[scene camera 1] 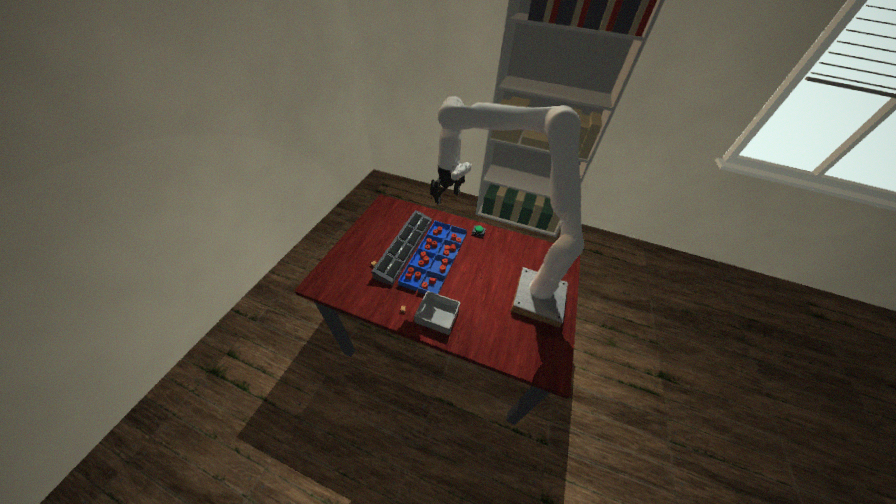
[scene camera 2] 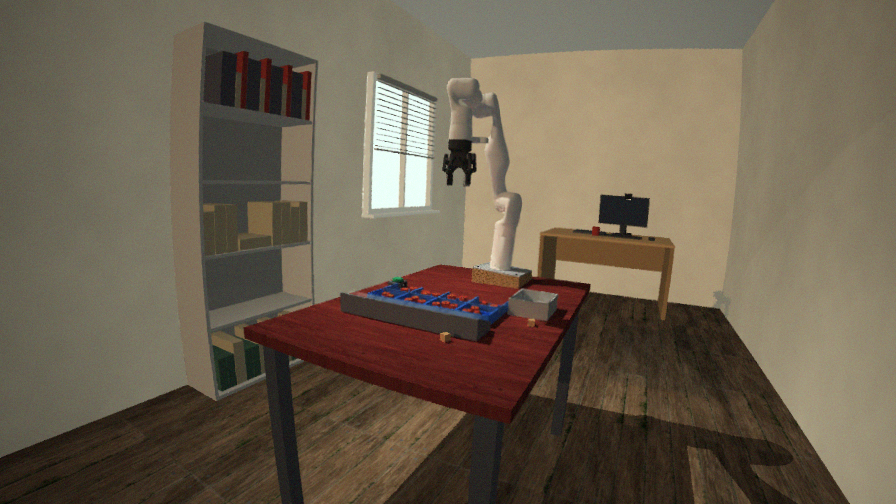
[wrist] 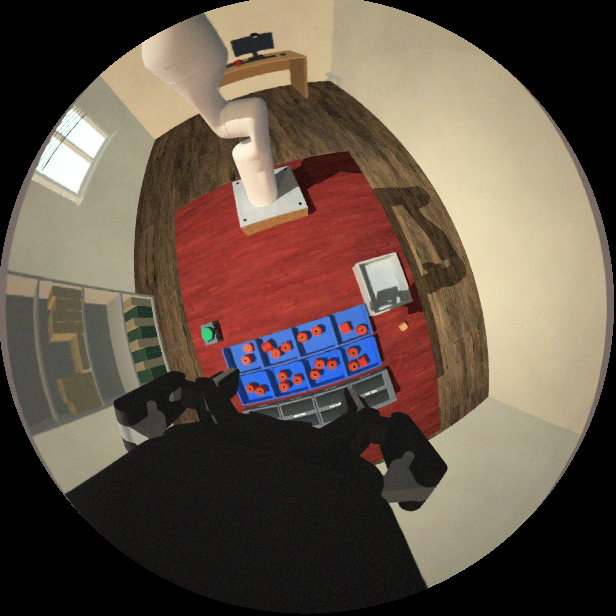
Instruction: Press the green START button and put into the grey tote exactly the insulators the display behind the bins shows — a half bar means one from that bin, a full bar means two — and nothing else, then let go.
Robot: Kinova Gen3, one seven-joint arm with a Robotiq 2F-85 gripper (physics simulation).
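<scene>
The green START button [scene camera 1: 478,230] sits on the red table by the far end of the blue bin tray [scene camera 1: 432,255]; it also shows in the wrist view [wrist: 209,333]. The tray's compartments hold red insulators [wrist: 316,333]. The grey display strip [scene camera 1: 401,248] lies along the tray's outer side; its cells look dark and unlit in the wrist view [wrist: 321,405]. The grey tote [scene camera 1: 437,312] stands empty at the tray's near end. My gripper [scene camera 1: 446,186] hangs high above the table's far edge, open and empty, fingers spread in the wrist view [wrist: 290,396].
Two small tan blocks lie loose on the table, one by the tote [scene camera 1: 402,308] and one beside the display strip [scene camera 1: 373,263]. The arm's base [scene camera 1: 540,304] stands on the table's right side. A bookshelf [scene camera 1: 551,112] stands behind the table.
</scene>
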